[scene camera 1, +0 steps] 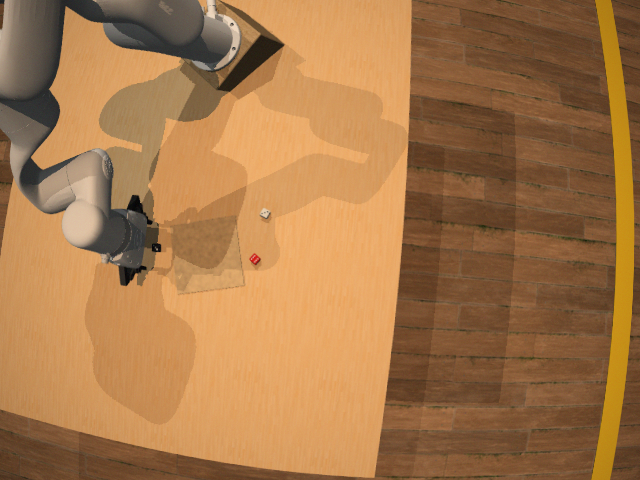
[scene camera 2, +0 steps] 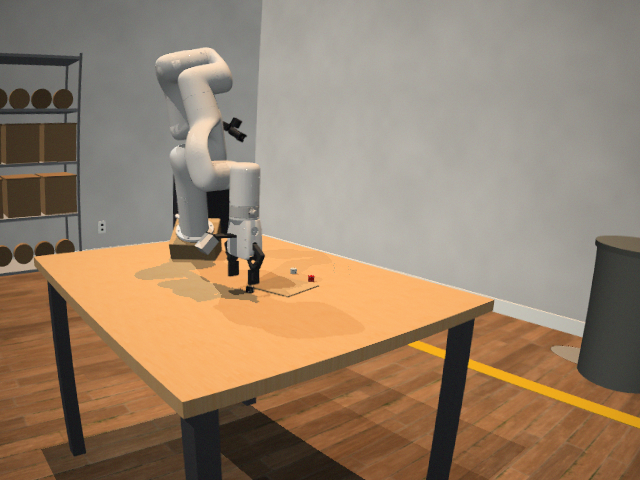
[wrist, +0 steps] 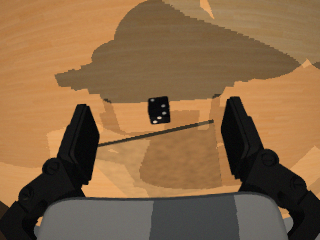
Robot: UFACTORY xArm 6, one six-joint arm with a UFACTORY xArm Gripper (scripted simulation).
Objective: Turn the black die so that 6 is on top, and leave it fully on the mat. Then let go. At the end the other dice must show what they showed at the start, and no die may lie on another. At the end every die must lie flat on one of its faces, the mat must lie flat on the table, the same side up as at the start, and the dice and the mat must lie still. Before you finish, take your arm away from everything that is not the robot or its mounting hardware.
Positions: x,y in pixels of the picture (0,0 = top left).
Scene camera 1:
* my gripper: 142,245
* tan mat: 206,254
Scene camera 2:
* my gripper: 243,280
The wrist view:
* my gripper: 158,116
